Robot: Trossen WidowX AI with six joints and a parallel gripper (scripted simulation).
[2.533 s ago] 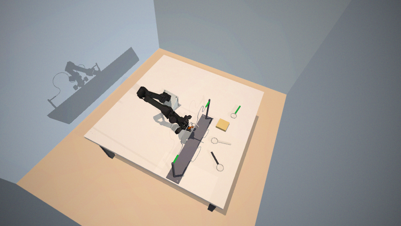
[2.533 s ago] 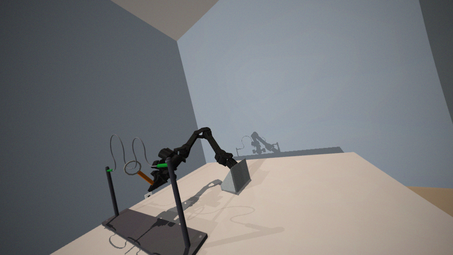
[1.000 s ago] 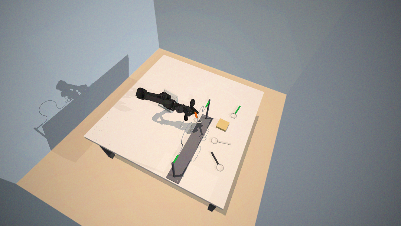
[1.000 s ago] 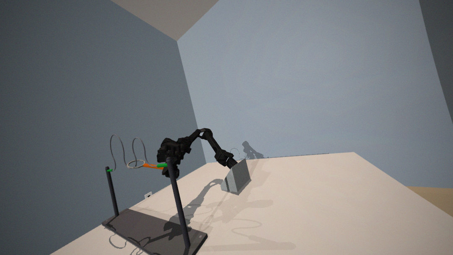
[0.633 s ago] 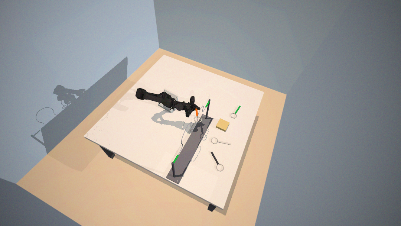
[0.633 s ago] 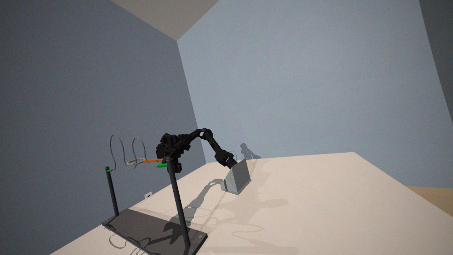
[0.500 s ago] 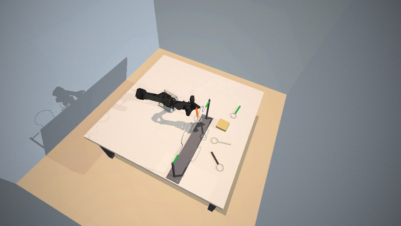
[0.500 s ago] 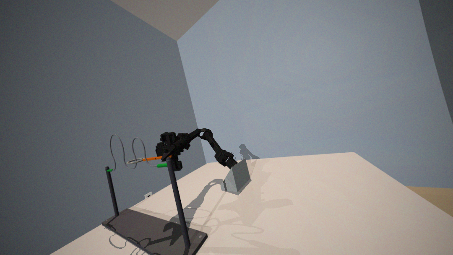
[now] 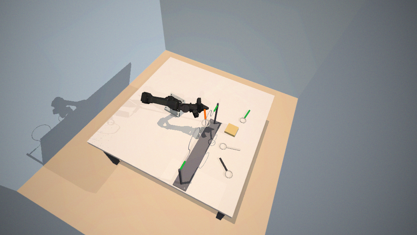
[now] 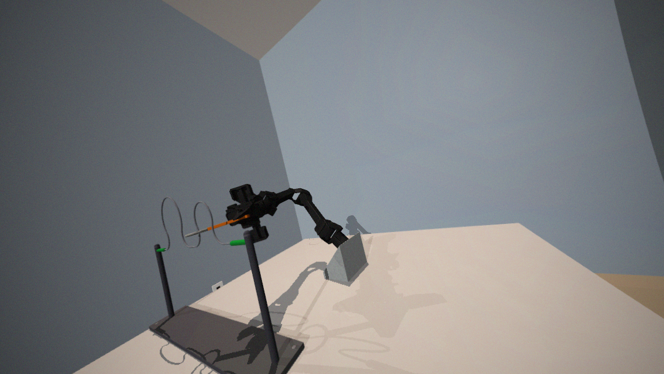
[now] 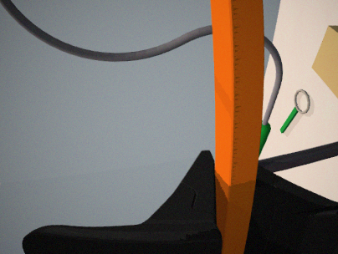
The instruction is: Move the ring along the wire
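Now: gripper tip 20 mm short of the ring with orange handle and 90 mm to the left of it. The rest, counted from my gripper tip: white-handled ring (250 mm ahead, 40 mm to the right, 320 mm below); black-handled ring (320 mm ahead, 230 mm to the right, 320 mm below); tan block (200 mm ahead, 130 mm to the left, 310 mm below).
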